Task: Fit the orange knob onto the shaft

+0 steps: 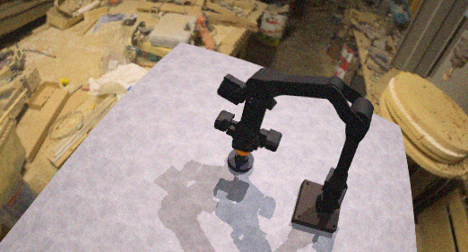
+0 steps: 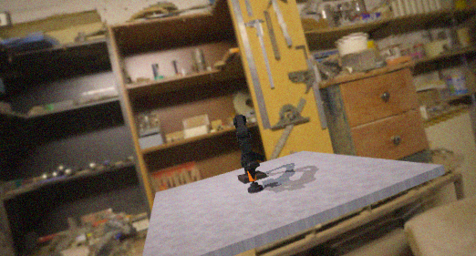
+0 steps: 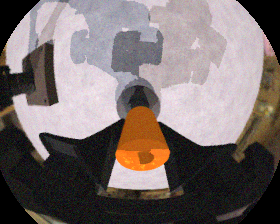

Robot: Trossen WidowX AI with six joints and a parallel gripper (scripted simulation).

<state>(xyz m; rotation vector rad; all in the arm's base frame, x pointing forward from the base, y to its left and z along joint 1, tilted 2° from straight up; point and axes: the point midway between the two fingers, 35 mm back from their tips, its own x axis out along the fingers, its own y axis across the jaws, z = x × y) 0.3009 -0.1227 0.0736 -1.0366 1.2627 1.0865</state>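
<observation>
The round dark pedestal is 4 cm below my gripper tip. Round my gripper tip: orange knob: 2 cm above.
</observation>
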